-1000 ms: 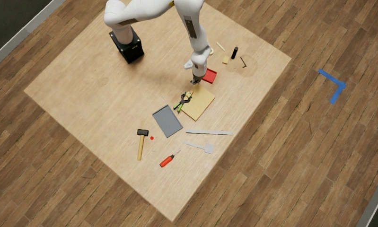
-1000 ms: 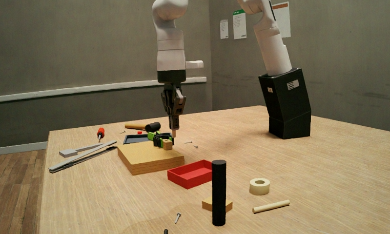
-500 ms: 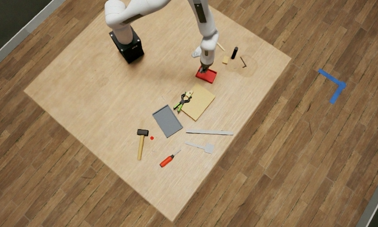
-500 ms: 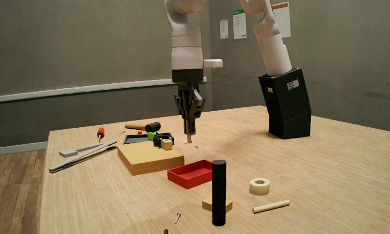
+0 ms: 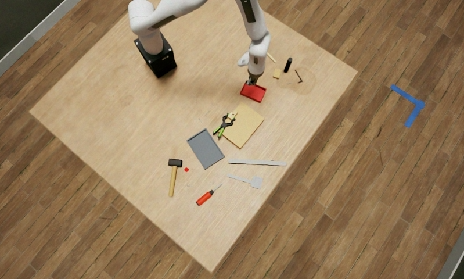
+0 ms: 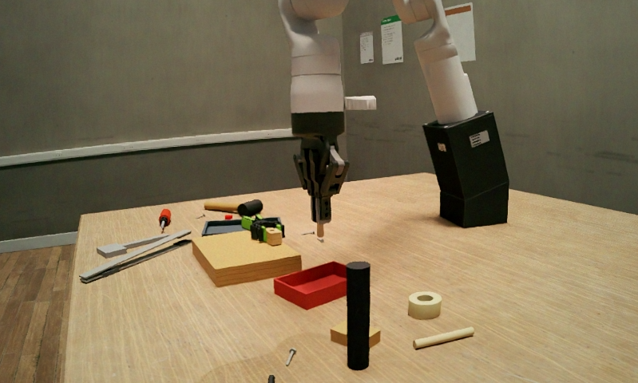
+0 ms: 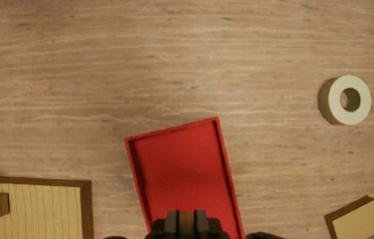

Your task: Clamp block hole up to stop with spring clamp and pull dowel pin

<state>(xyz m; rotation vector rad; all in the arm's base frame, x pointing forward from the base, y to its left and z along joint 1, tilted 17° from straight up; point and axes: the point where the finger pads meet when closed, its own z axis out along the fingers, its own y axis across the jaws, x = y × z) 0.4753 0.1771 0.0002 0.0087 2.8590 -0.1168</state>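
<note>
The red tray is 12 cm below my hand. Round my hand: wooden block: 18 cm to the right, 8 cm below; tape ring: 15 cm to the left, 12 cm below, 7 cm behind; dowel pin: 2 cm below.
</note>
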